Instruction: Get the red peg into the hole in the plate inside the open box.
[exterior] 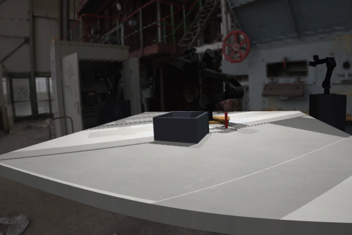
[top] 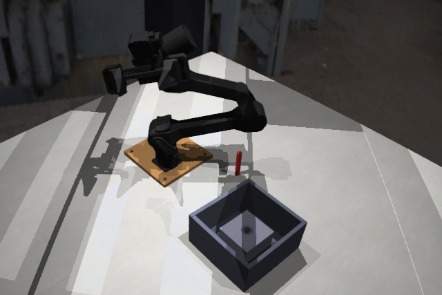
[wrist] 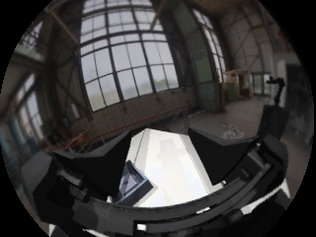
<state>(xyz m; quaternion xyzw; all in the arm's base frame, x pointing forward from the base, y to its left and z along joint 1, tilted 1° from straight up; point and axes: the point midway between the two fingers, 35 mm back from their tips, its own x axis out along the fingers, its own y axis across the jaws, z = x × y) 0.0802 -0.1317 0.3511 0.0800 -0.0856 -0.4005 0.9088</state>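
Now: the red peg 32 cm below my gripper tip, 28 cm to the left of it and 6 cm ahead of it. From my gripper tip the other things lie so: dark box 34 cm below, 23 cm ahead, 10 cm to the left; then grey plate 32 cm below, 23 cm ahead, 10 cm to the left.
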